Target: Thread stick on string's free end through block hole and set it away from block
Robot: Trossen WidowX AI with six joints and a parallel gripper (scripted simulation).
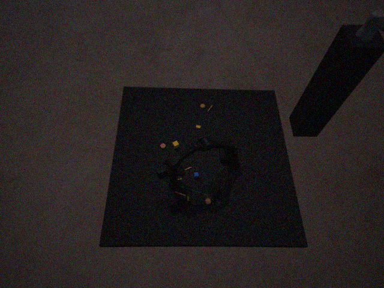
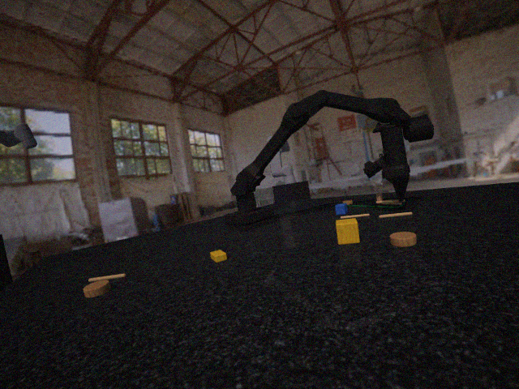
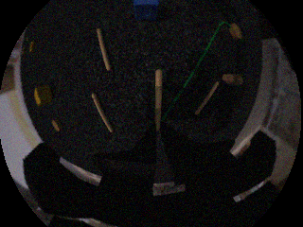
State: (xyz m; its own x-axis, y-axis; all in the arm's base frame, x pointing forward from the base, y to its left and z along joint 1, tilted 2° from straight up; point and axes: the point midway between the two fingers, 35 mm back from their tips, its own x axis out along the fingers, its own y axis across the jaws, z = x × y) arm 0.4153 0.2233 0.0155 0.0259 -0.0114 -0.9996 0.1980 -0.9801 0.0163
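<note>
The blue block lies 17 cm behind my gripper tip, 5 cm to the right of it and 1 cm below it. From my gripper tip the other things lie so: round wooden button (24 cm behind, 14 cm to the left, 2 cm below); then yellow cube (2 cm behind, 30 cm to the right); then wooden block (11 cm behind, 13 cm to the left).
</note>
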